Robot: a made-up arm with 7 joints.
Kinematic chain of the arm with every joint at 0, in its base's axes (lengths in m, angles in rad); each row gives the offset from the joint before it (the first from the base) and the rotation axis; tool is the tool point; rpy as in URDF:
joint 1: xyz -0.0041 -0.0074 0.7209 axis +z
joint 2: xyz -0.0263 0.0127 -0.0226 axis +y
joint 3: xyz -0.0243 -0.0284 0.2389 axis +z
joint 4: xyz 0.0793 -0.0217 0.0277 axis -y
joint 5: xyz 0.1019 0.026 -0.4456 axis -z
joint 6: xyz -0.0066 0 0.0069 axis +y
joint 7: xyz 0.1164 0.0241 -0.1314 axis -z
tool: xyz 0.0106 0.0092 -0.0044 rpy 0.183 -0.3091 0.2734
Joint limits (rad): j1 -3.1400..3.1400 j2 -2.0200..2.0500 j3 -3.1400..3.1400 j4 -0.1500..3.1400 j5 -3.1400..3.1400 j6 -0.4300..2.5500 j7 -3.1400..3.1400
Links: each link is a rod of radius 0.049 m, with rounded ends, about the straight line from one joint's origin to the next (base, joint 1, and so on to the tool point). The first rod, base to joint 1, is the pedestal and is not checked.
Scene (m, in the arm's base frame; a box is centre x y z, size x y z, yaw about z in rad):
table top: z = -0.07
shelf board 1: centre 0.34 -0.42 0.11 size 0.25 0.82 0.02 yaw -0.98
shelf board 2: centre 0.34 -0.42 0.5 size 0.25 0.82 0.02 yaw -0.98
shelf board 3: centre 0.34 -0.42 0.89 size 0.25 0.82 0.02 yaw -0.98
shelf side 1: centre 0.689 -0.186 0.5 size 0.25 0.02 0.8 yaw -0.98
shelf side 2: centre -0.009 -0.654 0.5 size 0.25 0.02 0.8 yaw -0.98
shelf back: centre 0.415 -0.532 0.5 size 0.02 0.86 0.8 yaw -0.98
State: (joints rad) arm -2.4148 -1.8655 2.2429 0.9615 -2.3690 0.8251 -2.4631
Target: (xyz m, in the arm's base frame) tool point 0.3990 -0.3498 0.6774
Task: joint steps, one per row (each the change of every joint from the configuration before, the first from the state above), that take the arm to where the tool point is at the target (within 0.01 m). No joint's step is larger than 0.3 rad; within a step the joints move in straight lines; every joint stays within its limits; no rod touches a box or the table.
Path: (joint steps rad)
1: 0.1182 0.2129 0.0608 -0.1915 0.0028 -0.1351 0.0035
2: 0.1182 0.2129 0.0608 -0.1914 0.0028 -0.1352 0.0035
3: 0.1182 0.2129 0.0609 -0.1915 0.0028 -0.1351 0.0035
4: 0.2608 -0.1367 -0.2234 -0.0382 -0.0653 -0.2125 0.0088
5: 0.2608 -0.1367 -0.2234 -0.0383 -0.0654 -0.2124 0.0087
6: 0.2607 -0.1367 -0.2235 -0.0383 -0.0654 -0.2124 0.0087
7: 0.2608 -0.1367 -0.2234 -0.0383 -0.0654 -0.2124 0.0087
8: -0.1930 -0.0353 0.0490 0.0767 0.0623 0.2634 -0.0057
9: -0.1930 -0.0352 0.0490 0.0767 0.0623 0.2634 -0.0056
10: -0.1930 -0.0353 0.0489 0.0767 0.0622 0.2634 -0.0057
11: -0.1931 -0.0353 0.0490 0.0767 0.0623 0.2634 -0.0057
12: -0.1930 -0.0353 0.0490 0.0767 0.0623 0.2634 -0.0057

